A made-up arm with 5 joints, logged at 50 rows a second.
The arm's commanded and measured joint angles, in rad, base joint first. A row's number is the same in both.
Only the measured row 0 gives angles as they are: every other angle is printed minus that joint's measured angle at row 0.
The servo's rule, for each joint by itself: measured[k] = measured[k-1] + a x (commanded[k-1-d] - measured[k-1]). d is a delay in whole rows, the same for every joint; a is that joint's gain. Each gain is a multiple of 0.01, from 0.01 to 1. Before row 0 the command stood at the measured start. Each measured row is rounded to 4 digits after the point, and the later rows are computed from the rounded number. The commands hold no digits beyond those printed.
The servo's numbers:
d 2
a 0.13 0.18 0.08 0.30 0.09
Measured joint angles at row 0: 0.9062 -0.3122 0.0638 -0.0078 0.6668
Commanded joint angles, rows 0 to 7: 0.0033 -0.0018 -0.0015 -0.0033 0.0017; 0.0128 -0.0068 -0.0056 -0.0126 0.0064; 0.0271 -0.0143 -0.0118 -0.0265 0.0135; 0.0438 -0.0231 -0.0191 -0.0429 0.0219; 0.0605 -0.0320 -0.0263 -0.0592 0.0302; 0.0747 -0.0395 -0.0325 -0.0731 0.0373; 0.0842 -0.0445 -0.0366 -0.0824 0.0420; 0.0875 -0.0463 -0.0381 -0.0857 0.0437
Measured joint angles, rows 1 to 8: 0.0000 0.0000 0.0000 0.0000 0.0000; 0.0000 0.0000 0.0000 0.0000 0.0000; 0.0004 -0.0003 -0.0001 -0.0010 0.0002; 0.0020 -0.0015 -0.0005 -0.0045 0.0008; 0.0053 -0.0038 -0.0014 -0.0111 0.0019; 0.0103 -0.0073 -0.0028 -0.0206 0.0037; 0.0168 -0.0117 -0.0047 -0.0322 0.0061; 0.0243 -0.0167 -0.0069 -0.0445 0.0089
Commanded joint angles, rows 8 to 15: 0.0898 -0.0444 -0.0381 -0.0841 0.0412; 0.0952 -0.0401 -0.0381 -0.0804 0.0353; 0.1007 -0.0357 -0.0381 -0.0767 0.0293; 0.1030 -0.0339 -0.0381 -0.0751 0.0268; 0.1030 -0.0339 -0.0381 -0.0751 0.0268; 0.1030 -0.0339 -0.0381 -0.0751 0.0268; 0.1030 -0.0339 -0.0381 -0.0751 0.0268; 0.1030 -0.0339 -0.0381 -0.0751 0.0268
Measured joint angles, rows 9 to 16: 0.0321 -0.0217 -0.0093 -0.0559 0.0119; 0.0393 -0.0261 -0.0116 -0.0648 0.0148; 0.0459 -0.0294 -0.0137 -0.0706 0.0172; 0.0523 -0.0313 -0.0157 -0.0735 0.0188; 0.0586 -0.0321 -0.0175 -0.0745 0.0197; 0.0644 -0.0324 -0.0191 -0.0747 0.0203; 0.0694 -0.0327 -0.0206 -0.0748 0.0209; 0.0738 -0.0329 -0.0220 -0.0749 0.0214
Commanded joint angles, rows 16 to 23: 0.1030 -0.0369 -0.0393 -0.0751 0.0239; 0.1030 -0.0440 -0.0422 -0.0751 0.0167; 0.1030 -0.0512 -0.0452 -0.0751 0.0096; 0.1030 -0.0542 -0.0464 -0.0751 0.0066; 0.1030 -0.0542 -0.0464 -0.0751 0.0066; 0.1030 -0.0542 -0.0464 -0.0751 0.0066; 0.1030 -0.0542 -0.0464 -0.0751 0.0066; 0.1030 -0.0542 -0.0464 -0.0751 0.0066
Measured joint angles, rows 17 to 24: 0.0776 -0.0331 -0.0233 -0.0750 0.0219; 0.0809 -0.0332 -0.0245 -0.0750 0.0223; 0.0838 -0.0339 -0.0257 -0.0750 0.0224; 0.0863 -0.0357 -0.0270 -0.0750 0.0219; 0.0885 -0.0385 -0.0285 -0.0750 0.0208; 0.0904 -0.0413 -0.0299 -0.0750 0.0195; 0.0920 -0.0436 -0.0312 -0.0750 0.0183; 0.0934 -0.0455 -0.0324 -0.0750 0.0172
